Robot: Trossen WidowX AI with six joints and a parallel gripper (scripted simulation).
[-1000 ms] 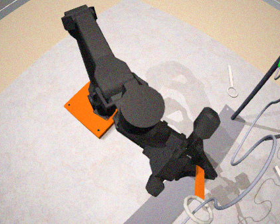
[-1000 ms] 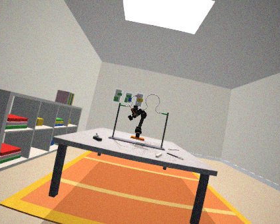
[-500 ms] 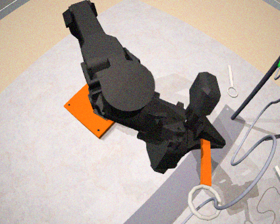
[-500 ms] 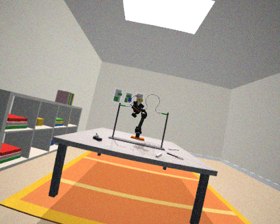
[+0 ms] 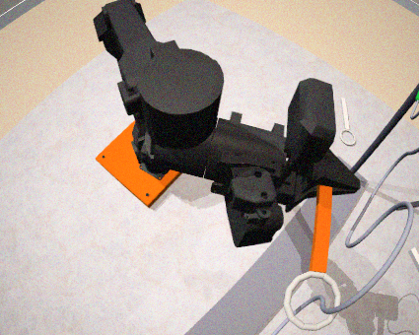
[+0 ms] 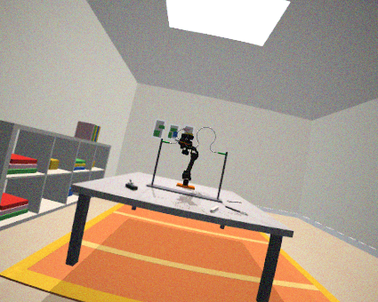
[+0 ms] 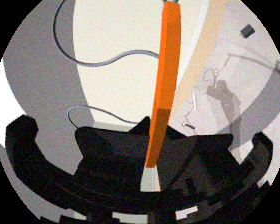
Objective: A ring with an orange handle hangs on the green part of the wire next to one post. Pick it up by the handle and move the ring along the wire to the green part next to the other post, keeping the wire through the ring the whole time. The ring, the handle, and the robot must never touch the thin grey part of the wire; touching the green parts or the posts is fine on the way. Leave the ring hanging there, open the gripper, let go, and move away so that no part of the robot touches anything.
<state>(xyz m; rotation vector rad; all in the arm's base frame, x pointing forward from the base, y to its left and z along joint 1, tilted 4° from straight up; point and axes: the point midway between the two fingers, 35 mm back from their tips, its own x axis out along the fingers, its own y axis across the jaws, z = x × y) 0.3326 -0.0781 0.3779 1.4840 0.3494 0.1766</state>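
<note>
My gripper tip is 90 mm to the left of the ring tool with orange handle, 10 mm below it and 10 mm past it. From my gripper tip the other things lie so: ring tool (460 mm to the left, 410 mm below, 20 mm ahead); white block (410 mm below, 400 mm ahead, 170 mm to the left).
</note>
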